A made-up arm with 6 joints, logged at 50 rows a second.
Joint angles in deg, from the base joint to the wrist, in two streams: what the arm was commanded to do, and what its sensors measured. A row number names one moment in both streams.
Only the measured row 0 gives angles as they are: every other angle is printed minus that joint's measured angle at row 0.
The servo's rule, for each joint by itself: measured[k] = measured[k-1] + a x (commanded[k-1-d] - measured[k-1]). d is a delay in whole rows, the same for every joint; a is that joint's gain. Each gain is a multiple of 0.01, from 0.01 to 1. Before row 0 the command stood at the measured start. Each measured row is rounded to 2 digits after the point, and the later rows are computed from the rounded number. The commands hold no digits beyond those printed.
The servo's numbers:
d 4
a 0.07 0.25 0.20 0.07 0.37 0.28
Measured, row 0: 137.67 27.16 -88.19 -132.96 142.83 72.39
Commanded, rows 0 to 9: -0.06 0.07 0.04 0.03 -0.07 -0.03; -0.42 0.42 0.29 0.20 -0.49 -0.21; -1.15 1.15 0.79 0.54 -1.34 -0.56; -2.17 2.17 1.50 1.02 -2.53 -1.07; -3.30 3.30 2.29 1.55 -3.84 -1.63; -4.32 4.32 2.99 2.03 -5.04 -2.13; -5.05 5.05 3.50 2.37 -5.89 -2.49; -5.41 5.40 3.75 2.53 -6.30 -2.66; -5.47 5.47 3.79 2.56 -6.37 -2.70; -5.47 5.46 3.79 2.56 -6.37 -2.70
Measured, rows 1 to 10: 0.00 0.00 0.00 0.00 0.00 0.00; 0.00 0.00 0.00 0.00 0.00 0.00; 0.00 0.00 0.00 0.00 0.00 0.00; 0.00 0.00 0.00 0.00 0.00 0.00; 0.00 0.02 0.01 0.00 -0.03 -0.01; -0.03 0.12 0.07 0.01 -0.20 -0.07; -0.11 0.38 0.21 0.05 -0.62 -0.21; -0.25 0.83 0.47 0.12 -1.33 -0.45; -0.46 1.45 0.83 0.22 -2.26 -0.78; -0.73 2.17 1.26 0.35 -3.29 -1.16
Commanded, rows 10 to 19: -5.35 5.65 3.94 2.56 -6.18 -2.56; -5.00 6.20 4.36 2.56 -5.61 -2.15; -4.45 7.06 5.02 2.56 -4.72 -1.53; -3.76 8.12 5.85 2.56 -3.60 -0.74; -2.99 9.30 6.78 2.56 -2.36 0.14; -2.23 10.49 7.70 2.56 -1.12 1.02; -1.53 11.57 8.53 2.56 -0.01 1.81; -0.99 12.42 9.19 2.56 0.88 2.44; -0.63 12.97 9.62 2.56 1.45 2.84; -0.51 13.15 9.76 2.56 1.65 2.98
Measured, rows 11 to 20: -1.03 2.89 1.71 0.49 -4.25 -1.53; -1.34 3.52 2.12 0.63 -5.01 -1.85; -1.63 4.01 2.45 0.77 -5.51 -2.09; -1.90 4.37 2.72 0.90 -5.83 -2.26; -2.14 4.69 2.96 1.02 -5.96 -2.34; -2.34 5.07 3.24 1.13 -5.83 -2.29; -2.49 5.57 3.60 1.23 -5.42 -2.08; -2.58 6.21 4.05 1.32 -4.75 -1.70; -2.61 6.98 4.60 1.41 -3.87 -1.18; -2.58 7.86 5.22 1.49 -2.85 -0.56
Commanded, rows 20 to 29: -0.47 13.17 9.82 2.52 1.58 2.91; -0.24 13.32 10.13 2.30 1.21 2.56; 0.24 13.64 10.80 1.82 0.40 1.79; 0.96 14.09 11.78 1.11 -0.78 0.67; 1.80 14.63 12.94 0.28 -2.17 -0.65; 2.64 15.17 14.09 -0.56 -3.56 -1.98; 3.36 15.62 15.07 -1.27 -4.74 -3.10; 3.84 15.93 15.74 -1.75 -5.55 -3.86; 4.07 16.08 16.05 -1.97 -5.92 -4.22; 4.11 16.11 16.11 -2.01 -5.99 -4.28
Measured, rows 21 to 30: -2.51 8.79 5.88 1.56 -1.80 0.10; -2.40 9.70 6.54 1.63 -0.81 0.76; -2.28 10.52 7.16 1.70 0.03 1.34; -2.16 11.18 7.68 1.76 0.63 1.80; -2.04 11.68 8.11 1.81 0.98 2.11; -1.91 12.09 8.51 1.84 1.07 2.24; -1.76 12.48 8.97 1.84 0.82 2.11; -1.57 12.88 9.53 1.79 0.23 1.71; -1.33 13.32 10.21 1.68 -0.66 1.05; -1.05 13.78 10.99 1.52 -1.73 0.20
